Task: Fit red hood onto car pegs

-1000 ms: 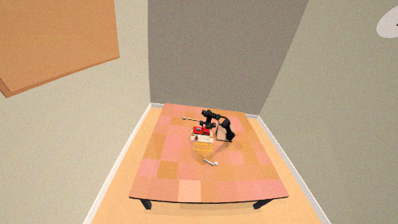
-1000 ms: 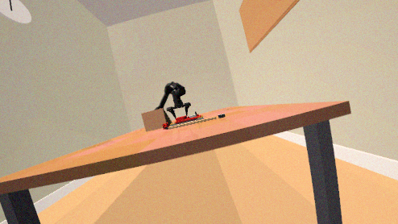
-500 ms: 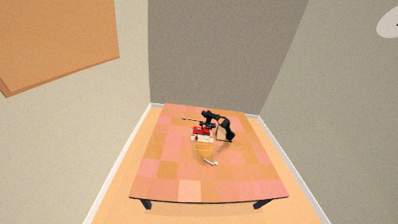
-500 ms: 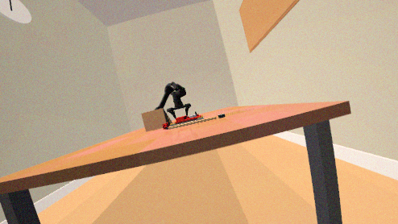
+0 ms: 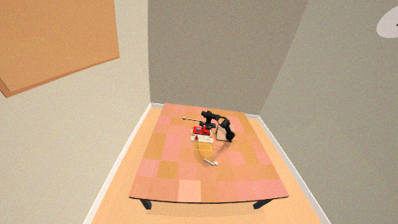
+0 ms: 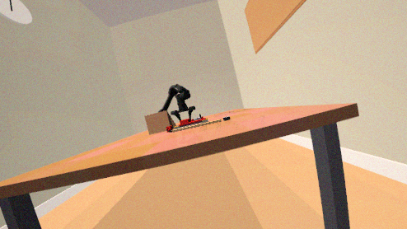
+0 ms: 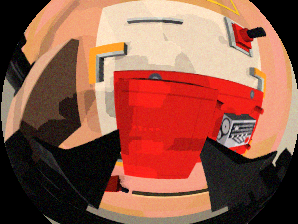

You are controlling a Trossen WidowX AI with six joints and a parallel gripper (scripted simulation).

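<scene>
My gripper tip is 90 mm short of the engine, 10 mm to the left of it and 10 mm above it. From my gripper tip the other things lie so: pale jig: 60 mm ahead, 20 mm to the left, 20 mm below; then red hood: 10 mm above; then grey bolt-like part: 410 mm to the left, 50 mm ahead, 30 mm below.
</scene>
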